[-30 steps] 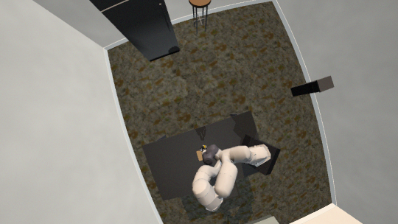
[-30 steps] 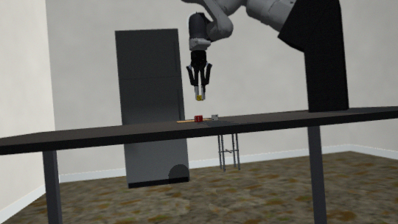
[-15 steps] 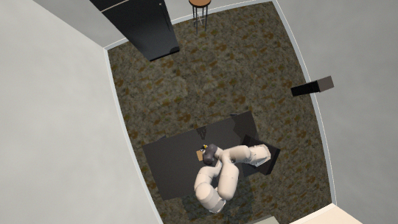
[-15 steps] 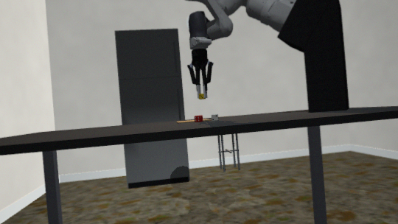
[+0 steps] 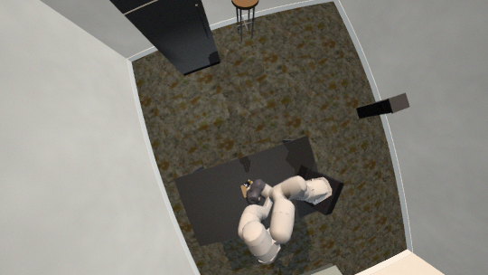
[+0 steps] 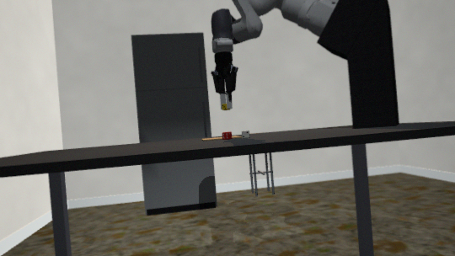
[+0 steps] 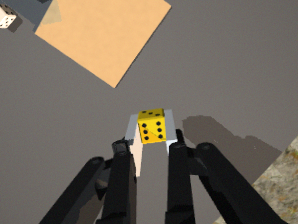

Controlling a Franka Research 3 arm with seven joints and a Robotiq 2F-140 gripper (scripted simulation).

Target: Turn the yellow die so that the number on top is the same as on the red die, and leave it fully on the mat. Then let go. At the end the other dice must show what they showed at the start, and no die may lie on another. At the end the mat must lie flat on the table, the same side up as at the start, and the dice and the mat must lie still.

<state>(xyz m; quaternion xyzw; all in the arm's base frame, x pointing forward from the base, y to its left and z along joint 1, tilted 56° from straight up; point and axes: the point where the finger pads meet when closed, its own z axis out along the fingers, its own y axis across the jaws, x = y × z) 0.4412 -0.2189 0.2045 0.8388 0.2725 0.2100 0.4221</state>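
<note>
Now: the tan mat 15 cm below my hand, 10 cm ahead of it and 9 cm to the left of it. Also, from my hand: white die 24 cm to the left, 14 cm below, 8 cm ahead; red die 19 cm to the left, 14 cm below, 13 cm ahead; yellow die 2 cm below.
</note>
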